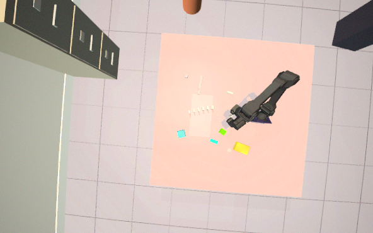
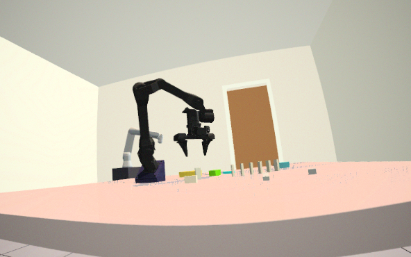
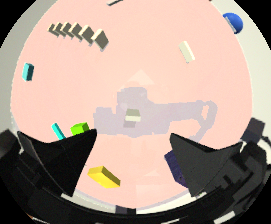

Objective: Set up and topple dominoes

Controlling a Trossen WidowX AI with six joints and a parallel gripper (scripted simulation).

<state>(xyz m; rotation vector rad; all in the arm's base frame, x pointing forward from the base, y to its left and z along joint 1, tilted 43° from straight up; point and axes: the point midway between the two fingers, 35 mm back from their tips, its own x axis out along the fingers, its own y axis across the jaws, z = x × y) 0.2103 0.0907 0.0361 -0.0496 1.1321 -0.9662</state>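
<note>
The green block is 14 cm to the left of my gripper tip, 9 cm below it and 3 cm ahead of it. From my gripper tip the other things lie so: small cyan block 24 cm to the left, 10 cm below, 8 cm ahead; thin strip 31 cm ahead, 20 cm to the right, 10 cm below; yellow block 24 cm to the left, 15 cm behind, 9 cm below.
</note>
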